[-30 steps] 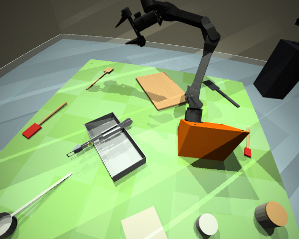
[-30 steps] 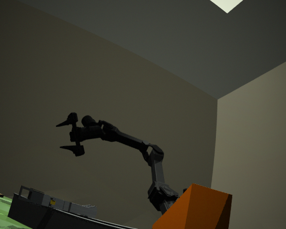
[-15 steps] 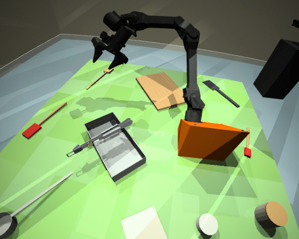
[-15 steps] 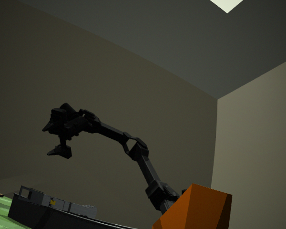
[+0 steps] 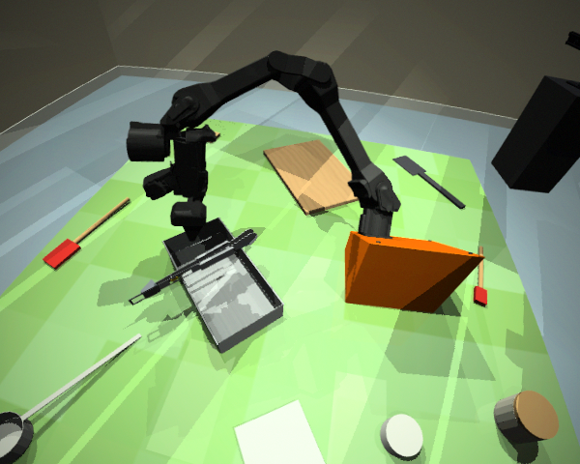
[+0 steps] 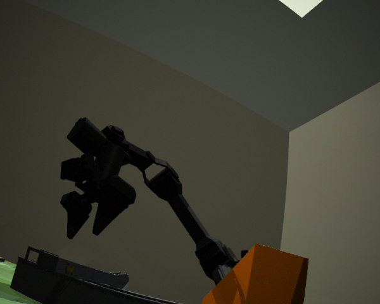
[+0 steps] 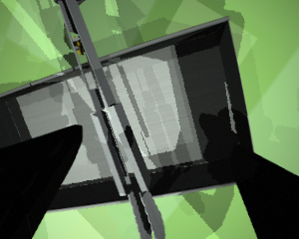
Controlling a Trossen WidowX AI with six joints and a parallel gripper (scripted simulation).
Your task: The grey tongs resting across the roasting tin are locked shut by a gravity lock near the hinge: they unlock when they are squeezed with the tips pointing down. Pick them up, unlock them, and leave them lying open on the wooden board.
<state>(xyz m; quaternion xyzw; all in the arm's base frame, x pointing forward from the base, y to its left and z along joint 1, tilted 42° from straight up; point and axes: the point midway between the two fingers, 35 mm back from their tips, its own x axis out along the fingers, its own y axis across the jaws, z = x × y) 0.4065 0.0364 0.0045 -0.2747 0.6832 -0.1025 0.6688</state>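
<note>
The roasting tin is 10 cm below my gripper tip, 6 cm to the left of it and 6 cm behind it. The rest, counted from my gripper tip: slab (41 cm to the left, 24 cm behind, 12 cm below); red spatula (36 cm ahead, 13 cm below, 5 cm to the right); wooden board (41 cm to the right, 28 cm behind, 13 cm below).
</note>
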